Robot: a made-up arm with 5 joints. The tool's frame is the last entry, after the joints.
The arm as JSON. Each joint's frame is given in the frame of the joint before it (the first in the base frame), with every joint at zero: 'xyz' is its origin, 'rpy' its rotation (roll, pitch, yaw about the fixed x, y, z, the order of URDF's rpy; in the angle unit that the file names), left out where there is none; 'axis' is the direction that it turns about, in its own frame. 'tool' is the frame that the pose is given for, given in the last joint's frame.
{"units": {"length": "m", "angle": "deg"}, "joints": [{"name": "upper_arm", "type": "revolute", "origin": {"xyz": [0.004, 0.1, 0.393], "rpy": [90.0, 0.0, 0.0]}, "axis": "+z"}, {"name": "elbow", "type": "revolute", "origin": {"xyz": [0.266, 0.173, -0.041], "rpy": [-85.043, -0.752, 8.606]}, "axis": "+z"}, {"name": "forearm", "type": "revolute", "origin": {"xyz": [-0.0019, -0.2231, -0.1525], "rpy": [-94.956, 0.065, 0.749]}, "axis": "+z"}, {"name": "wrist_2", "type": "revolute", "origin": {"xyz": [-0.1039, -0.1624, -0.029], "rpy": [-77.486, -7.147, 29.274]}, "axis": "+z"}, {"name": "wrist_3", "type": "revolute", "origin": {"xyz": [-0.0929, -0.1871, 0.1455], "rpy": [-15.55, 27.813, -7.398]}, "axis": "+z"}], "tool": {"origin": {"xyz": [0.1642, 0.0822, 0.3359], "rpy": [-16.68, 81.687, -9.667]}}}
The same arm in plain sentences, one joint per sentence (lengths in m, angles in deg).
The arm has five revolute joints in a row. What follows holds with every joint at zero, and every direction is one of the base frame's. The first joint lies 0.004 m along +x and 0.1 m along +y and 0.393 m along +z from the base frame's origin and rotates about -y. The second joint lies 0.266 m along +x and 0.041 m along +y and 0.173 m along +z from the first joint and rotates about the direction (-0.150196, -0.086398, 0.984874). The third joint lies 0.021 m along +x and 0.209 m along -y and 0.17 m along -z from the second joint and rotates about +y. The fourth joint lies 0.127 m along -x and 0.029 m along -y and 0.145 m along +z from the third joint and rotates about the direction (-0.369798, 0.214999, -0.903894). The fifth joint lies 0.147 m along -x and 0.201 m along +y and 0.053 m along -z from the fourth joint and rotates about the direction (0.138499, 0.0415, -0.989493). The tool frame, which is the frame that the pose is given for, lies 0.218 m along +x and 0.048 m along -y and 0.311 m along -z from the fifth joint; its axes are the base frame's turned by roll -180, pitch -90 and yaw 0 deg (as in URDF: about the fixed x, then y, then z).
